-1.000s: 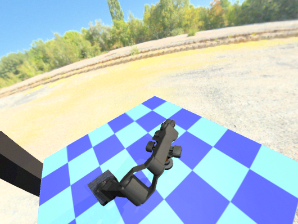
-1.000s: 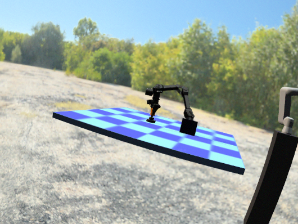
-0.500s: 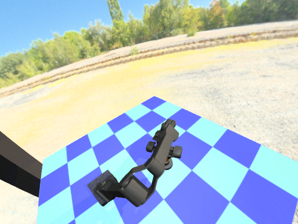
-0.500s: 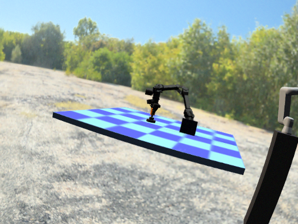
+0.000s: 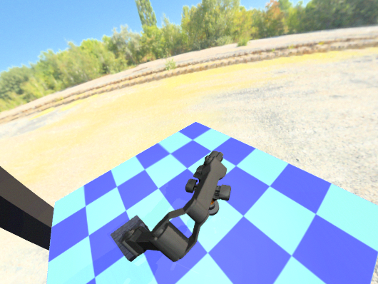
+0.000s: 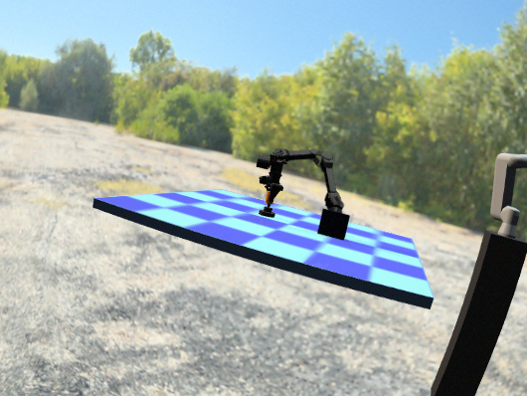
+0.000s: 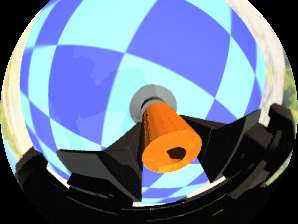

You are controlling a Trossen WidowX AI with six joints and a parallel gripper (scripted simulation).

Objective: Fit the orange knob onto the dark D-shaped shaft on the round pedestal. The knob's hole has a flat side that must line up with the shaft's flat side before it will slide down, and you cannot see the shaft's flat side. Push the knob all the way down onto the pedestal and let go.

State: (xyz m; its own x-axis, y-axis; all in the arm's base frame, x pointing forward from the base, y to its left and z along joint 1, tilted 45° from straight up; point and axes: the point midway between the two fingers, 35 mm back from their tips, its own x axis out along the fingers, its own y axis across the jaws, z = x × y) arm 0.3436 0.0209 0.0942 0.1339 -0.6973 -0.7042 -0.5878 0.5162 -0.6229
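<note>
The orange knob is 20 mm above my gripper tip. Round my gripper tip: pedestal (40 mm below).
</note>
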